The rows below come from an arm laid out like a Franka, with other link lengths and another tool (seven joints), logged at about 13 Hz.
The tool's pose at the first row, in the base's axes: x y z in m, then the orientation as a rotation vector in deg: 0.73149 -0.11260 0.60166 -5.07 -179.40 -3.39
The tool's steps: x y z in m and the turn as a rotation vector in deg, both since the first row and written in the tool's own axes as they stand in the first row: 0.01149 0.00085 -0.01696 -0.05 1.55 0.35; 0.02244 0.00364 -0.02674 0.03 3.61 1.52; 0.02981 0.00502 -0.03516 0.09 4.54 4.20; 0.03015 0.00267 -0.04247 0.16 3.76 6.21; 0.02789 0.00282 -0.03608 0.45 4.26 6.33; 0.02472 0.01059 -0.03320 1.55 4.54 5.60; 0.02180 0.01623 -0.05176 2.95 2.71 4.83; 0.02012 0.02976 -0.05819 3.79 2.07 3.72; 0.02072 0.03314 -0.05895 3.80 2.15 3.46; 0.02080 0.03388 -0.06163 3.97 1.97 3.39; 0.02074 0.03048 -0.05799 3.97 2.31 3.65; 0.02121 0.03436 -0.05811 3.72 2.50 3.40; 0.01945 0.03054 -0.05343 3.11 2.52 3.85; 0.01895 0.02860 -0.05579 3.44 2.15 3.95; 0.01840 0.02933 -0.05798 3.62 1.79 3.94
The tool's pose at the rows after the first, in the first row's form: 0.72020 -0.11175 0.61875 -5.52 -177.83 -3.50; 0.70950 -0.10872 0.62873 -7.20 -175.69 -3.42; 0.70228 -0.10725 0.63727 -11.22 -174.49 -3.33; 0.70186 -0.10985 0.64449 -14.36 -175.01 -3.19; 0.70408 -0.10959 0.63809 -14.48 -174.50 -2.76; 0.70766 -0.10190 0.63547 -13.33 -174.31 -1.09; 0.71104 -0.09715 0.65420 -12.32 -176.19 1.13; 0.71353 -0.08399 0.66112 -10.67 -176.92 2.45; 0.71313 -0.08061 0.66201 -10.26 -176.87 2.46; 0.71311 -0.07997 0.66472 -10.16 -177.05 2.73; 0.71295 -0.08323 0.66095 -10.54 -176.68 2.71; 0.71270 -0.07933 0.66122 -10.14 -176.53 2.31; 0.71421 -0.08307 0.65638 -10.83 -176.49 1.38; 0.71461 -0.08512 0.65866 -11.02 -176.83 1.90; 0.71522 -0.08450 0.66088 -11.03 -177.18 2.20
